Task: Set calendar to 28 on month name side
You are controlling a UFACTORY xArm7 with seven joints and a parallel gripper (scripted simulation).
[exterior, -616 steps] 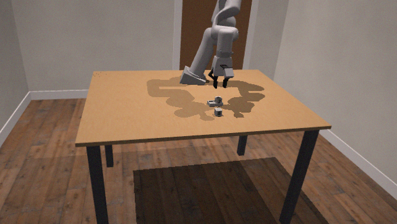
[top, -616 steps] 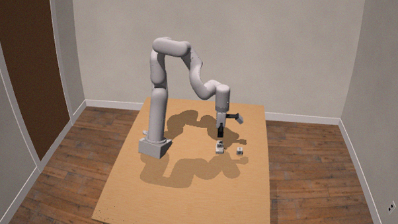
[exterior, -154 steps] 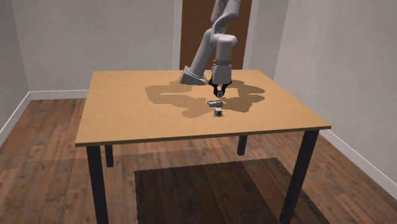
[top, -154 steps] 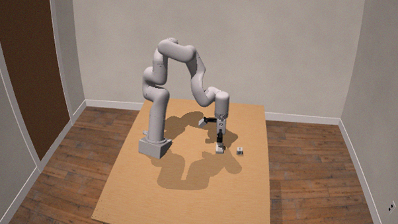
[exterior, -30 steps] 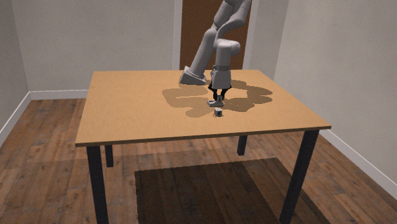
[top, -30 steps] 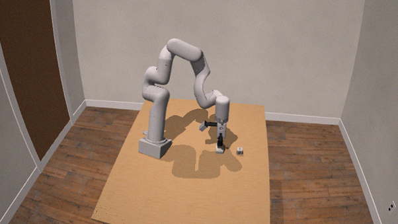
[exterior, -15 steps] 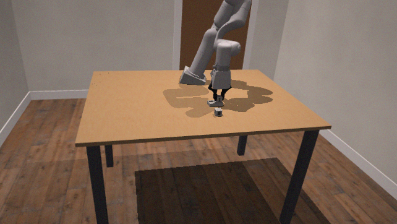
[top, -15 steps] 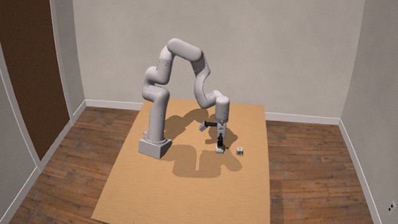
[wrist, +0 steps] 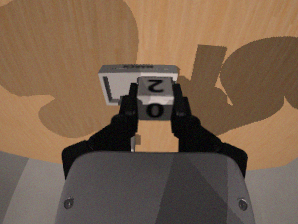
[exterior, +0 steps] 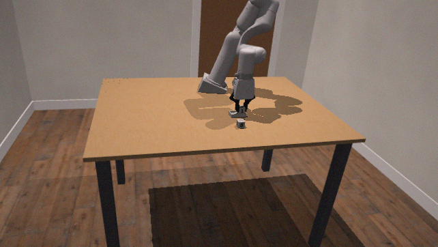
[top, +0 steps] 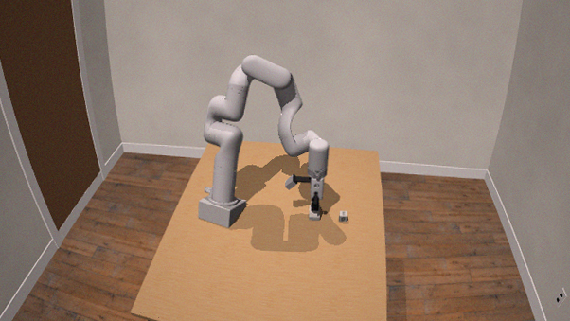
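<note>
My gripper is now 20 mm to the left of the grey calendar tray and 30 mm above it.
</note>
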